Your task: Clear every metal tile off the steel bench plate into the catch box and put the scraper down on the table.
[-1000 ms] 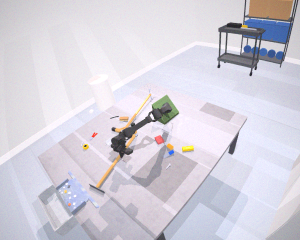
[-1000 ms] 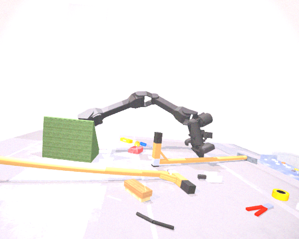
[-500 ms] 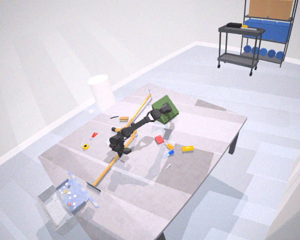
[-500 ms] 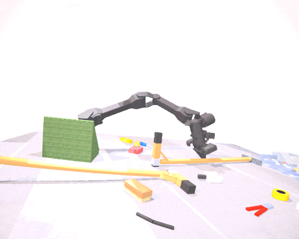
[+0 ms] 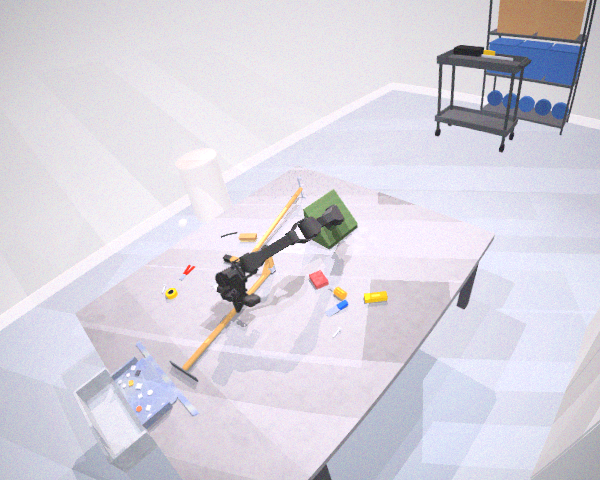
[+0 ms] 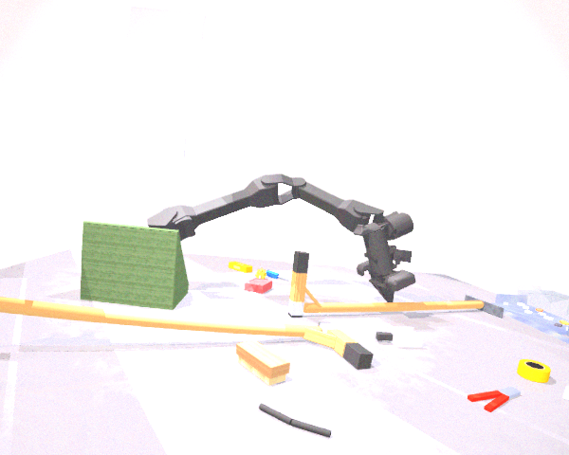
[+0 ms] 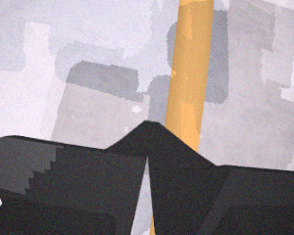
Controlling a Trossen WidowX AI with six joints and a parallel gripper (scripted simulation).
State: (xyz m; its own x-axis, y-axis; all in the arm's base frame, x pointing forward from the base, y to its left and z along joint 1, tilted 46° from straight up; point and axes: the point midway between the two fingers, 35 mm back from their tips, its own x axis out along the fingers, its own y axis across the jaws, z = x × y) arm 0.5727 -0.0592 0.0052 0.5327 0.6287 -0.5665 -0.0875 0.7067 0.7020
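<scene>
Now: gripper tip 40 mm below the long scraper, 20 mm to the left of it and 20 mm short of it. Round my gripper tip: blue piece 320 mm to the left, 230 mm behind, 10 mm below; then red block 320 mm behind, 170 mm to the left, 10 mm below; then yellow tape roll 360 mm to the right, 90 mm ahead, 10 mm below.
</scene>
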